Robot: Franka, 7 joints.
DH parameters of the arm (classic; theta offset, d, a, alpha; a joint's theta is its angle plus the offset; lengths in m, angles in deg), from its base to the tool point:
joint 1: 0 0.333 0 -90
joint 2: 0 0 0 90
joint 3: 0 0.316 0.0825 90
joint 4: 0 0 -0.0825 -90
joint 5: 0 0.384 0 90
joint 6: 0 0 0.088 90
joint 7: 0 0.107 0 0
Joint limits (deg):
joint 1: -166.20..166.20
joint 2: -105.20..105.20
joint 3: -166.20..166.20
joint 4: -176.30..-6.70
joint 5: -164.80..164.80
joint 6: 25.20..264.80
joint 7: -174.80..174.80
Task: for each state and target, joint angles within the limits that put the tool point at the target. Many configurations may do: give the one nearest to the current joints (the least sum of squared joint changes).
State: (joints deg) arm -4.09 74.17 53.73 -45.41 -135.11 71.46 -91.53
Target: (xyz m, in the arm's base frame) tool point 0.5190 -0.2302 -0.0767
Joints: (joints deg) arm -33.03 91.43 30.54 -71.26 -116.30 44.59 -91.53
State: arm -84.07 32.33 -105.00 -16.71 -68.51 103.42 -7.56
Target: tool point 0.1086 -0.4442 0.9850
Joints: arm -69.54 44.19 -108.15 -6.70 -71.03 86.78 -7.56
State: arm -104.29 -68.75 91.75 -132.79 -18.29 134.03 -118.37
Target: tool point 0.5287 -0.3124 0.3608
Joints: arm -136.59 -70.78 92.80 -115.30 -18.26 141.43 -118.37
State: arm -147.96 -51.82 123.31 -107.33 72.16 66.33 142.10
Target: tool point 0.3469 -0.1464 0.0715
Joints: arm -153.48 -60.91 124.75 -126.96 65.95 64.69 142.10
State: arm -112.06 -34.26 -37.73 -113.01 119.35 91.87 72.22
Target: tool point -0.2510 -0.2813 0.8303
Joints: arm -104.92 -32.16 -26.63 -114.37 118.04 90.18 72.22
